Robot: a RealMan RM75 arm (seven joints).
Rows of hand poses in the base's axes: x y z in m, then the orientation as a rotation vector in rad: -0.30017, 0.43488, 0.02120, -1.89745, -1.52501, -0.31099; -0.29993, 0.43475, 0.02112, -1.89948, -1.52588, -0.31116; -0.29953, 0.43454, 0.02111, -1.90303, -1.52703, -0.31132; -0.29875, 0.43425, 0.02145, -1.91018, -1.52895, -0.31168; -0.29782, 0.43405, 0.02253, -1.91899, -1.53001, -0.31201; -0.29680, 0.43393, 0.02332, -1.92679, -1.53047, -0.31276; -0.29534, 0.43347, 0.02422, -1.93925, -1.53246, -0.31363; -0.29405, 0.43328, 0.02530, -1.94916, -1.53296, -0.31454; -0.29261, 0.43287, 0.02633, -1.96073, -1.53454, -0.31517; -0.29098, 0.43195, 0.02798, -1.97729, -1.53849, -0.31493; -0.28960, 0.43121, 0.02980, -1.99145, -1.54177, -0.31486; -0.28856, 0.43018, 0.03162, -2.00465, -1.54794, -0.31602; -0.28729, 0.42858, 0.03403, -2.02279, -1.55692, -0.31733
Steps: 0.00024, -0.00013, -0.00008, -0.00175, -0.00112, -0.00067; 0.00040, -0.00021, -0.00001, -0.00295, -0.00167, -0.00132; 0.00078, -0.00029, 0.00034, -0.00574, -0.00317, -0.00286; 0.00093, -0.00020, 0.00108, -0.00653, -0.00314, -0.00414; 0.00102, -0.00012, 0.00079, -0.00540, -0.00281, -0.00401; 0.00146, -0.00046, 0.00090, -0.00932, -0.00497, -0.00568; 0.00129, -0.00019, 0.00108, -0.00685, -0.00353, -0.00510; 0.00144, -0.00041, 0.00103, -0.00861, -0.00439, -0.00533; 0.00163, -0.00092, 0.00165, -0.01351, -0.00648, -0.00647; 0.00138, -0.00074, 0.00182, -0.01146, -0.00560, -0.00559; 0.00104, -0.00103, 0.00182, -0.01167, -0.00758, -0.00391; 0.00127, -0.00160, 0.00241, -0.01637, -0.01051, -0.00503
